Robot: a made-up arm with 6 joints.
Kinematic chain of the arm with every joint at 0, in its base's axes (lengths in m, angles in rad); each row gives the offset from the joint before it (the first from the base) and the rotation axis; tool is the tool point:
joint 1: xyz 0 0 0.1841 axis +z
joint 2: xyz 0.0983 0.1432 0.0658 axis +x
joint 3: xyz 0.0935 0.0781 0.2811 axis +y
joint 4: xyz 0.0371 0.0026 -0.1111 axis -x
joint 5: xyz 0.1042 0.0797 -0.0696 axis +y
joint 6: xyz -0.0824 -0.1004 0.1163 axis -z
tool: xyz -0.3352 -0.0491 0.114
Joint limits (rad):
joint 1: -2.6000..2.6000
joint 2: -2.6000..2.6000
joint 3: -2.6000..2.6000
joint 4: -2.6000..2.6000
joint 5: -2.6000..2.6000
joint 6: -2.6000..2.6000
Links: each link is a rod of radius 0.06 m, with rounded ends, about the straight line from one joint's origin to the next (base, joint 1, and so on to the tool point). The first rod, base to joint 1, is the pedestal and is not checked.
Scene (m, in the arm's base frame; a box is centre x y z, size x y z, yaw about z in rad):
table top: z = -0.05
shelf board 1: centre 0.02 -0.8 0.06 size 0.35 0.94 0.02 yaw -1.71
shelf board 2: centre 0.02 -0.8 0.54 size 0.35 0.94 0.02 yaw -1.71
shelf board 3: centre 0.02 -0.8 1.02 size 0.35 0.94 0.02 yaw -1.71
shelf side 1: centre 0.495 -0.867 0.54 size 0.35 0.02 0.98 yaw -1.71
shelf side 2: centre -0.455 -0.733 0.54 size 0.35 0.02 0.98 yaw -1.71
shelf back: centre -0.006 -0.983 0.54 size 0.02 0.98 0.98 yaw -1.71
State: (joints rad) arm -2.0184 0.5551 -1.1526 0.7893 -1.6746 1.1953
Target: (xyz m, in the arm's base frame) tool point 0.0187 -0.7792 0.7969
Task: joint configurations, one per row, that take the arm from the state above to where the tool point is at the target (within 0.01 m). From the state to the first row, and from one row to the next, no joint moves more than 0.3 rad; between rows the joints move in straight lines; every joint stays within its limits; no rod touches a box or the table.
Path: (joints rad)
1: -1.9156 0.6380 -1.1647 0.5145 -1.4603 1.2450
2: -1.8129 0.7209 -1.1768 0.2396 -1.2461 1.2948
3: -1.7101 0.8037 -1.1889 -0.0352 -1.0318 1.3445
4: -1.6074 0.8866 -1.2010 -0.3101 -0.8175 1.3943
5: -1.6609 0.8784 -1.3961 -0.2830 -1.0850 1.4802
6: -1.7144 0.8702 -1.5913 -0.2560 -1.3525 1.5660
7: -1.7680 0.8620 -1.7864 -0.2289 -1.6200 1.6519
8: -1.8215 0.8537 -1.9816 -0.2019 -1.8875 1.7378
9: -1.7988 0.6524 -1.9143 -0.0091 -1.9887 1.5139
10: -1.7762 0.4511 -1.8470 0.1837 -2.0900 1.2900
11: -1.7535 0.2498 -1.7796 0.3764 -2.1913 1.0661

